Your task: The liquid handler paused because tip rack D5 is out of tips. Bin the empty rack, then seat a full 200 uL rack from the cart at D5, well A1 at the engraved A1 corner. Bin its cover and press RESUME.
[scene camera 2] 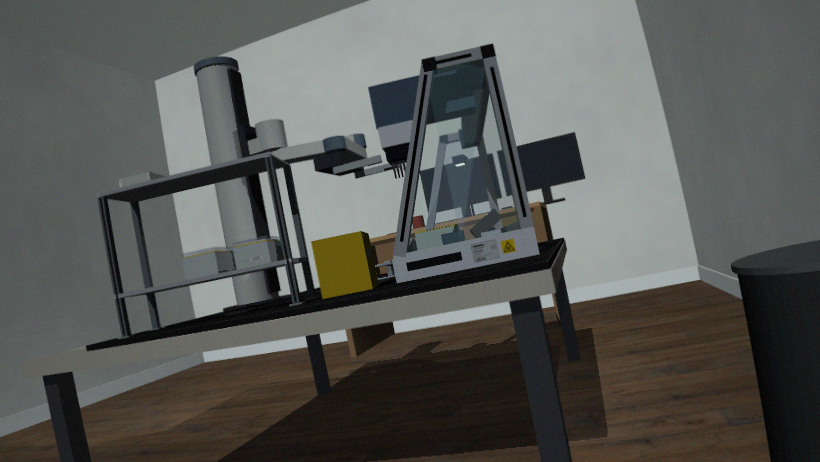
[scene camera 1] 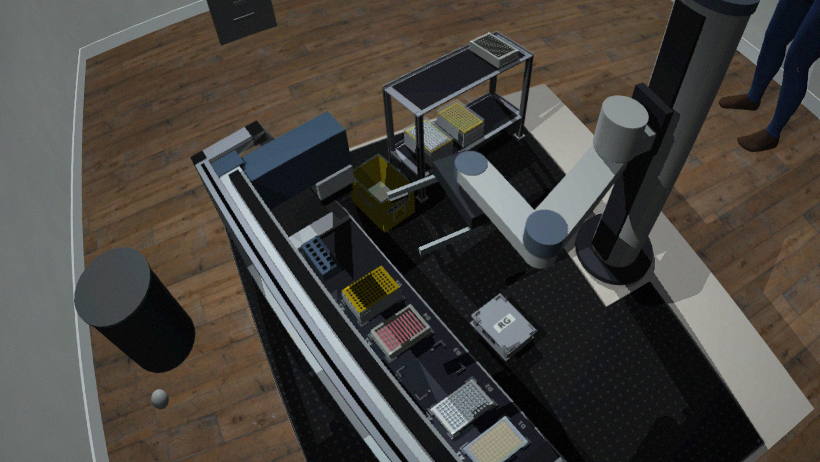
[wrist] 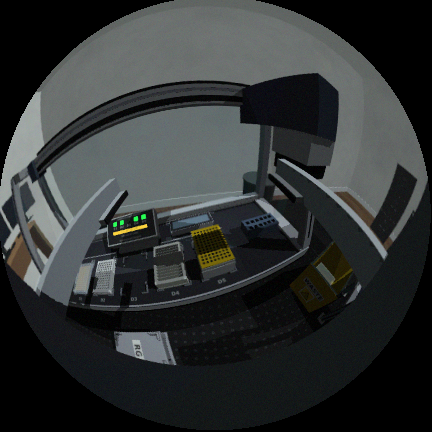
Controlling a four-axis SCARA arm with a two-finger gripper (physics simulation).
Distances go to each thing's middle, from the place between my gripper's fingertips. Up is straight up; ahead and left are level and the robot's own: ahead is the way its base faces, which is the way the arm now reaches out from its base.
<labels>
I see my gripper 210 mm to the left of the pipetting head (scene camera 1: 338, 184) and 100 mm short of it. From my hand the other things lie so: red-topped rack (scene camera 1: 401, 331) (270 mm below, 110 mm to the left, 80 mm ahead); grey block marked RG (scene camera 1: 498, 318) (300 mm below, 200 mm to the left, 180 mm behind); yellow waste bin (scene camera 2: 345, 264) (320 mm to the right, 280 mm below, 60 mm behind).
</labels>
